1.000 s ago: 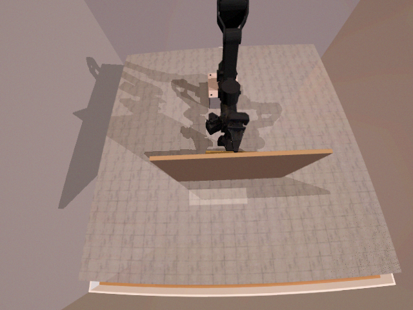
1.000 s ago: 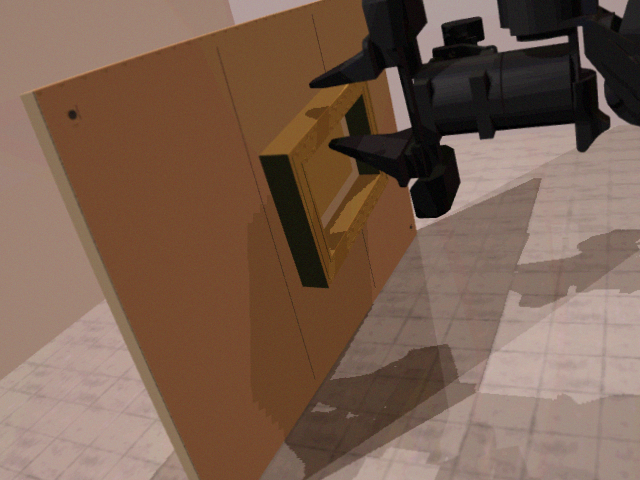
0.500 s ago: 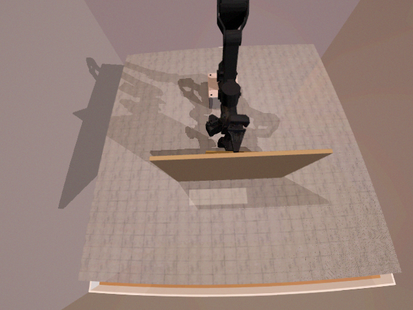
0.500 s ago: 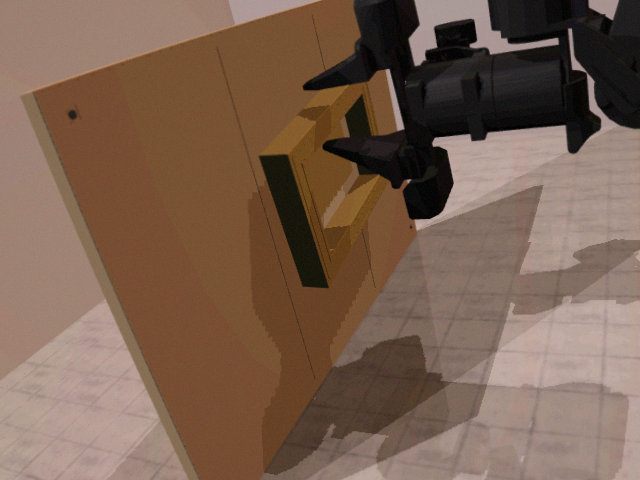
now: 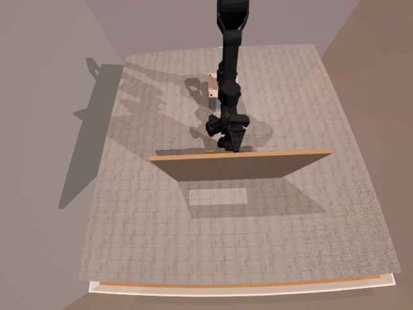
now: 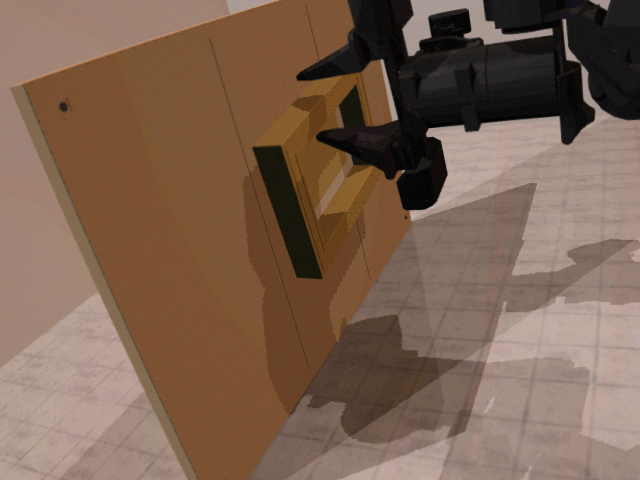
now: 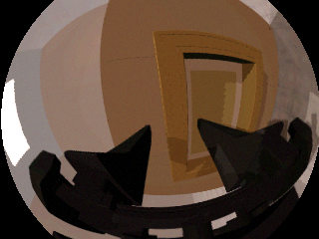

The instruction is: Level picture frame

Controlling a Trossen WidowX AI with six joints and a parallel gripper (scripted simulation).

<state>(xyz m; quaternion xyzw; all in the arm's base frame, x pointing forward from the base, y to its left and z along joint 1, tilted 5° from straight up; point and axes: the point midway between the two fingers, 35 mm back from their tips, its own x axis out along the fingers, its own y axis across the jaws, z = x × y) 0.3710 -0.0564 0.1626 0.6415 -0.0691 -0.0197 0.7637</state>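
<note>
Now: gripper tip 10 mm to the left of the golden picture frame and 50 mm above it. Also, from my gripper tip: brown wall board 20 mm ahead, 70 mm below.
</note>
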